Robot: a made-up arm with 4 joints.
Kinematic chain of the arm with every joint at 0, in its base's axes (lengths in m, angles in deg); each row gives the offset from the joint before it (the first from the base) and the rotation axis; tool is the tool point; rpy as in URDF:
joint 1: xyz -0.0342 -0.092 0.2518 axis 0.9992 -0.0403 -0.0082
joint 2: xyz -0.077 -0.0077 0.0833 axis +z
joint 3: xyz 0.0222 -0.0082 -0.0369 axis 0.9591 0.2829 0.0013
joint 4: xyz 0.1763 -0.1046 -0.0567 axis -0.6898 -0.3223 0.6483
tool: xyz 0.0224 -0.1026 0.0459 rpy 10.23 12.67 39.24
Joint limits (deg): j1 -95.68..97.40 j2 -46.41..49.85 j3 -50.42..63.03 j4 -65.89..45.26
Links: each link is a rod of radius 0.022 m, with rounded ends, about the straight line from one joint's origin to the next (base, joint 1, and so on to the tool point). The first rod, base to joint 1, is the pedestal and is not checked.
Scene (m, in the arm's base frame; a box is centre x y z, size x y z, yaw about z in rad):
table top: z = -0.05
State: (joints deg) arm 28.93 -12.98 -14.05 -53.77
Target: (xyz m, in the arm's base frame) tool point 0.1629 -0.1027 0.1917
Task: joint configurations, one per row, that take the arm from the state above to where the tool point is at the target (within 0.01 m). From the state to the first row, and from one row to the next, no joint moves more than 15 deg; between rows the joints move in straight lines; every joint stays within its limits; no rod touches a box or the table.
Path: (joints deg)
1: 31.93 1.10 -9.14 -50.73
2: 34.93 15.17 -4.23 -47.69
3: 37.94 29.25 0.67 -44.65
4: 40.94 43.33 5.58 -41.62

